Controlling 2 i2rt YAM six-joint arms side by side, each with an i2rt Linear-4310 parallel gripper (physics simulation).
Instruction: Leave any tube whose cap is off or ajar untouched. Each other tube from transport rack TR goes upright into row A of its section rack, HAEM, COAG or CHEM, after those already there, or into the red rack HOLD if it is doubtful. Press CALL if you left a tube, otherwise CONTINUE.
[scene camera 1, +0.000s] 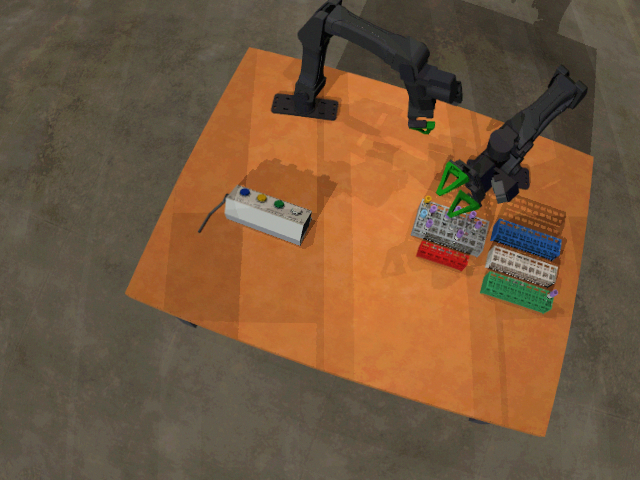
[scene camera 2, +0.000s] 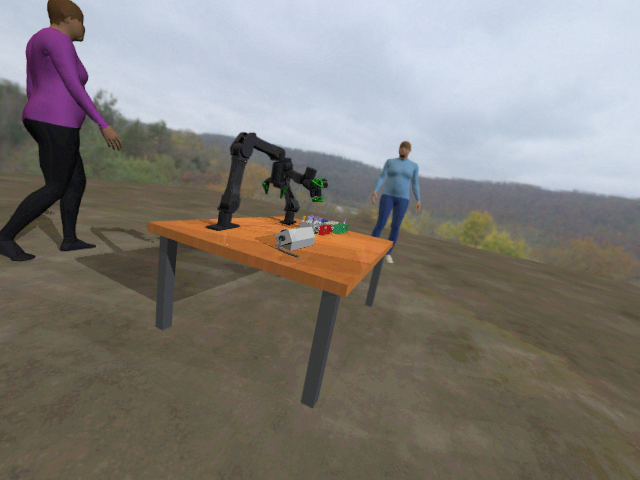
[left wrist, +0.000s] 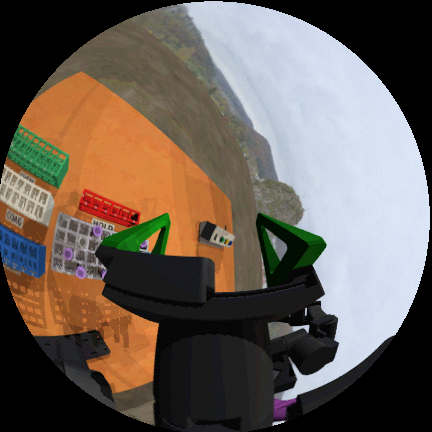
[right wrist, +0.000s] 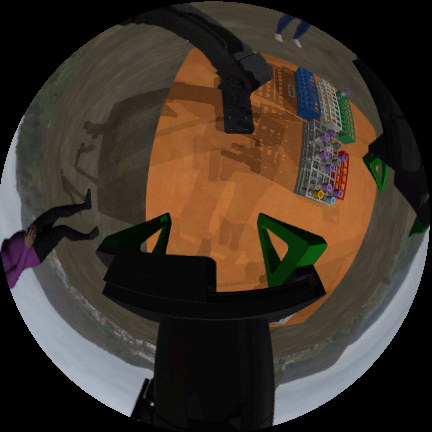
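Seen in the pictures: left gripper, fingertip midpoint: (scene camera 1: 443, 205) (scene camera 2: 322, 194) (left wrist: 212, 217); right gripper, fingertip midpoint: (scene camera 1: 427, 117) (scene camera 2: 273, 196) (right wrist: 213, 217); left arm's base, link origin: (scene camera 2: 288, 222) (right wrist: 235, 101); right arm's base, link origin: (scene camera 1: 304, 107) (scene camera 2: 223, 227).
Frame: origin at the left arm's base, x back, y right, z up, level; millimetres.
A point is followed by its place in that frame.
The grey transport rack (scene camera 1: 479, 248) {x -264, y 77, z 57 mm} (right wrist: 300, 182) {x -157, y 213, z 9 mm} holds several purple-capped tubes, one yellow-capped tube (scene camera 1: 428, 199) {x -158, y 230, z 93 mm} (right wrist: 320, 194) {x -155, y 232, z 94 mm} and one light-blue-capped tube (scene camera 1: 423, 212) {x -198, y 243, z 94 mm} (right wrist: 330, 200) {x -191, y 242, z 93 mm}. A pale round top (left wrist: 82, 242) {x -223, y 114, z 94 mm} among them may be an uncapped tube. The red HOLD rack (scene camera 1: 442, 256) {x -299, y 179, z 56 mm} (left wrist: 110, 207) {x -288, y 171, z 57 mm} lies beside it. The blue rack (scene camera 1: 526, 240) {x -224, y -63, z 57 mm}, white rack (scene camera 1: 522, 267) {x -294, y -61, z 29 mm} and green rack (scene camera 1: 516, 292) {x -375, y -32, z 57 mm} stand at the right; a purple-capped tube (scene camera 1: 553, 293) {x -379, y -127, z 93 mm} is at the green rack's end. My left gripper (scene camera 1: 445, 204) {x -241, y 221, z 239 mm} (left wrist: 212, 217) {x -241, y 221, z 239 mm} is open above the transport rack. My right gripper (scene camera 2: 274, 194) {x 45, y 254, z 174 mm} (right wrist: 213, 217) {x 45, y 254, z 174 mm} is open and empty.
A white box (scene camera 1: 264, 220) {x -258, y 652, z 59 mm} (scene camera 2: 297, 238) {x -250, y 717, z 46 mm} with blue, yellow, green and white buttons stands at the left on the orange table (scene camera 1: 403, 330) {x -493, y 259, z 0 mm}; its button labels are unreadable. A dark cable (scene camera 1: 212, 212) {x -230, y 809, z 6 mm} runs from it. A COAG label (left wrist: 14, 218) lies between the white and blue racks.
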